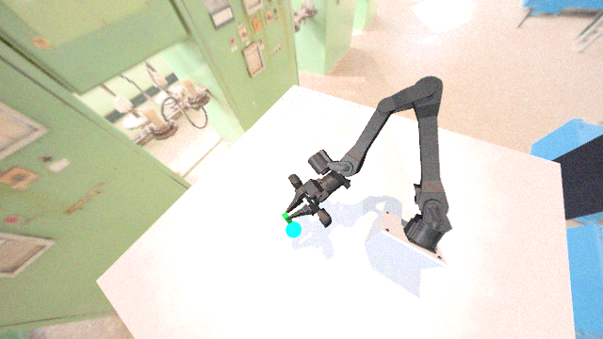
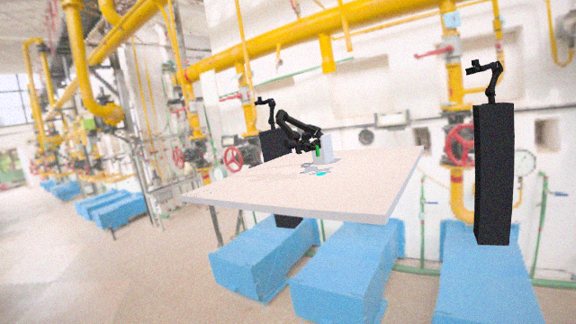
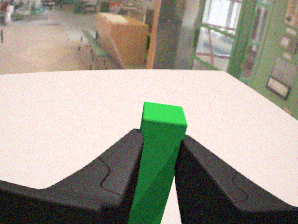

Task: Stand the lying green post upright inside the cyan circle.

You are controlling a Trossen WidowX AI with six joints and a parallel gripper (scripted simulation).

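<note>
Now: gripper tip 160 mm above the cyan circle. Also, from my gripper tip: green post: 20 mm below.
</note>
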